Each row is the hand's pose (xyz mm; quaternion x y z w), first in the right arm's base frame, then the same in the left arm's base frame.
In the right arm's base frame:
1: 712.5 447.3 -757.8 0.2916 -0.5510 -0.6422 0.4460
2: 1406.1 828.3 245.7 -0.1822 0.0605 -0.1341 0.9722
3: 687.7 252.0 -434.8 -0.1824 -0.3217 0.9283 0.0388
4: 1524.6 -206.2 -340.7 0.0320 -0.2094 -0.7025 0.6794
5: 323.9 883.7 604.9 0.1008 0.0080 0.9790 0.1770
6: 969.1 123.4 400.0 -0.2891 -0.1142 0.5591 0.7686
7: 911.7 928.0 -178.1 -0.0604 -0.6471 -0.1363 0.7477
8: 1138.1 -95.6 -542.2 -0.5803 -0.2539 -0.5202 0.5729
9: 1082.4 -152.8 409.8 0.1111 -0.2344 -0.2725 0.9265
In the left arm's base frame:
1: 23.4 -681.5 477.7 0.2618 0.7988 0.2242 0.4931
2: 259.4 -161.7 1621.1 -0.3038 -0.2700 -0.9042 0.1313
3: 4.9 -305.5 513.9 -0.6881 0.3733 0.2811 0.5551
4: -781.1 -130.5 1034.2 0.1261 0.6083 0.6531 0.4331
5: 1044.3 294.5 928.9 -0.4150 0.2072 0.1782 0.8678
6: 39.2 410.7 1041.8 -0.6730 0.0960 -0.5219 0.5153
7: 468.5 -483.0 1085.4 0.7483 0.4827 0.4221 0.1701
8: -548.2 -290.4 684.4 0.3710 0.0269 0.7414 0.5585
9: -227.3 543.9 1021.5 0.3824 0.6199 0.6852 0.0018

